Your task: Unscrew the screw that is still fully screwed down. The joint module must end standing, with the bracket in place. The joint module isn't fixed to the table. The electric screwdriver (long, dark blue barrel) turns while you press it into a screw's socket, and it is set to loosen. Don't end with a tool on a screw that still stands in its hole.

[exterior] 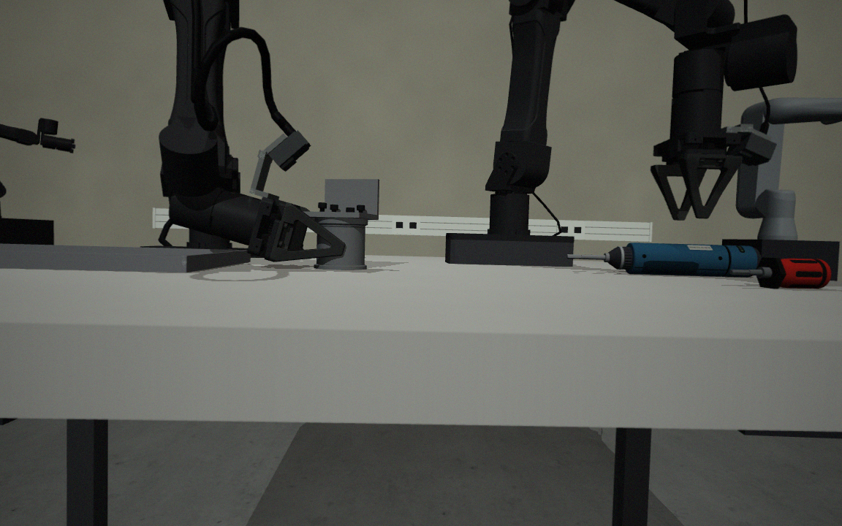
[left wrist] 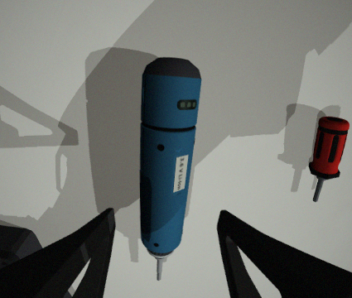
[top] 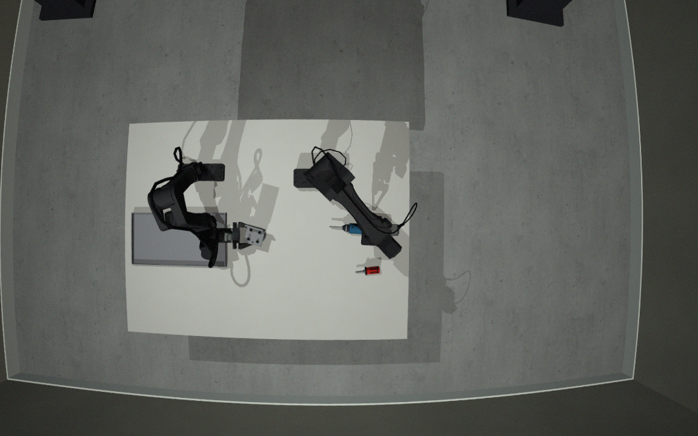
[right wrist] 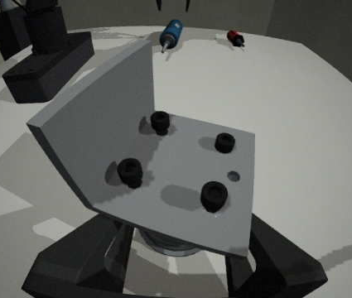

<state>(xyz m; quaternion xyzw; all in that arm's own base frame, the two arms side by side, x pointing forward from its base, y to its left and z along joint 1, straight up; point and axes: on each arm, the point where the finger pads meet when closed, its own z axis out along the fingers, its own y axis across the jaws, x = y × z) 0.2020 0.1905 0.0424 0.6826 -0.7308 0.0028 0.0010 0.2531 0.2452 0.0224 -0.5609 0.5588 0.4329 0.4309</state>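
The joint module lies right at my right hand. Round my right hand: flat grey plate 34 cm to the right, 4 cm ahead, 2 cm below; then grey l-shaped bracket 5 cm above; then screwdriver bit 31 cm to the left, 5 cm behind.
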